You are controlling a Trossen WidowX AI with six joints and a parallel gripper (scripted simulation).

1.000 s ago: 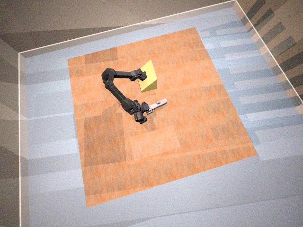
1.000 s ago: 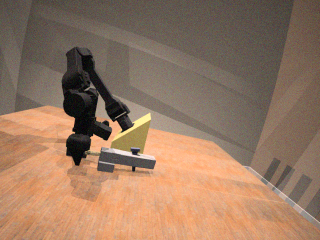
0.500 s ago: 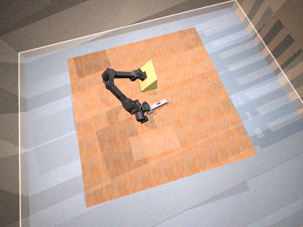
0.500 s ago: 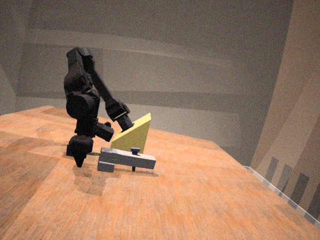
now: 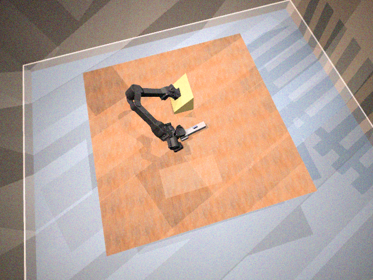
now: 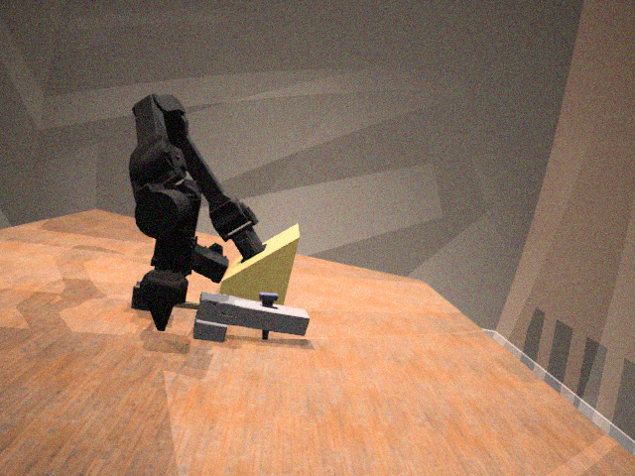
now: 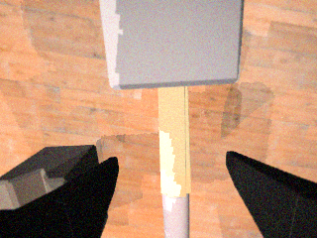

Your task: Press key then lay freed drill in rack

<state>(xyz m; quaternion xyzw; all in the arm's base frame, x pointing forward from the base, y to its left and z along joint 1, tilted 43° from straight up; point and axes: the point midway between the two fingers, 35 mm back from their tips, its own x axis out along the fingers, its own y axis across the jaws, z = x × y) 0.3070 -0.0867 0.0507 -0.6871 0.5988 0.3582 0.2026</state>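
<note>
Right now the drill is 10 mm behind my gripper tip, 40 mm to the left of it and 30 mm above it. Also, from my gripper tip: blue key (40 mm behind, 160 mm to the left, 40 mm above); grey housing (30 mm behind, 130 mm to the left, 20 mm above); dark grey rack (70 mm behind, 50 mm to the right).
</note>
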